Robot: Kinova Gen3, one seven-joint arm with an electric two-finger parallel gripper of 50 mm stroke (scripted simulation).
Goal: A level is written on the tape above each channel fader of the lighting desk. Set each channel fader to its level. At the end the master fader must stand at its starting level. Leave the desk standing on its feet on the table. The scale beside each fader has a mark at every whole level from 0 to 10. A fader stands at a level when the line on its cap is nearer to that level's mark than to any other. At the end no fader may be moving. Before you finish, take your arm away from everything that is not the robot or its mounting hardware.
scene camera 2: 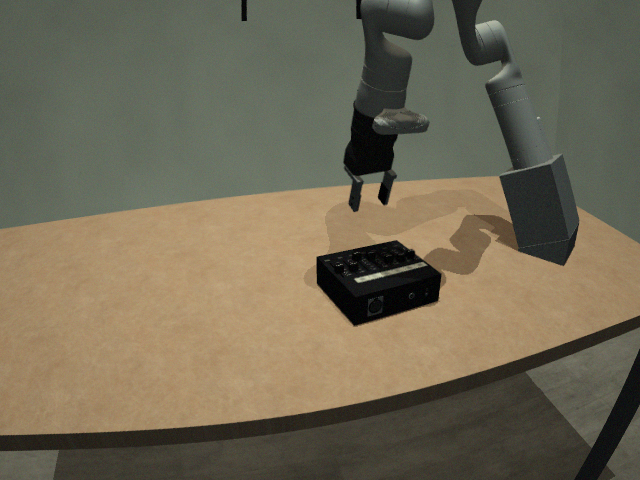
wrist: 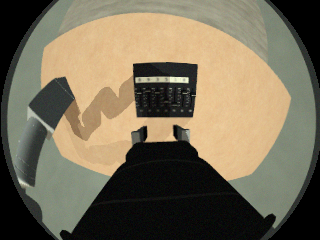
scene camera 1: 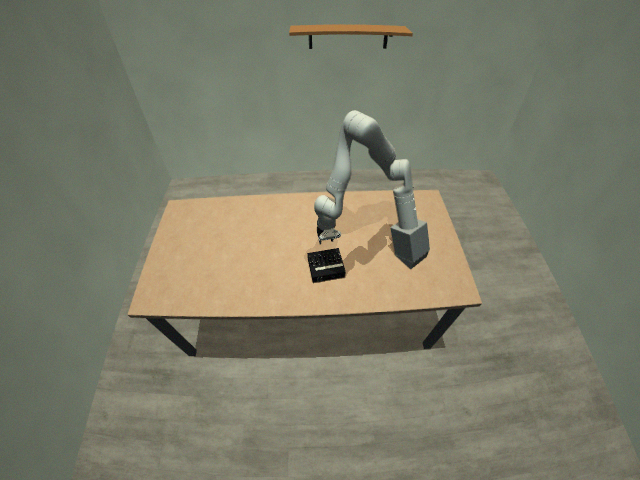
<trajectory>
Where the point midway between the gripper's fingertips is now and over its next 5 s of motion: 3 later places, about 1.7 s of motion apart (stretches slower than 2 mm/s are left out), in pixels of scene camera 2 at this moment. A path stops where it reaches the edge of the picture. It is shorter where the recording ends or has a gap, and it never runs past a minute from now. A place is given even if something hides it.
My gripper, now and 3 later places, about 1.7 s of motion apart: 368, 204; 399, 210; 389, 199; 384, 197
</trajectory>
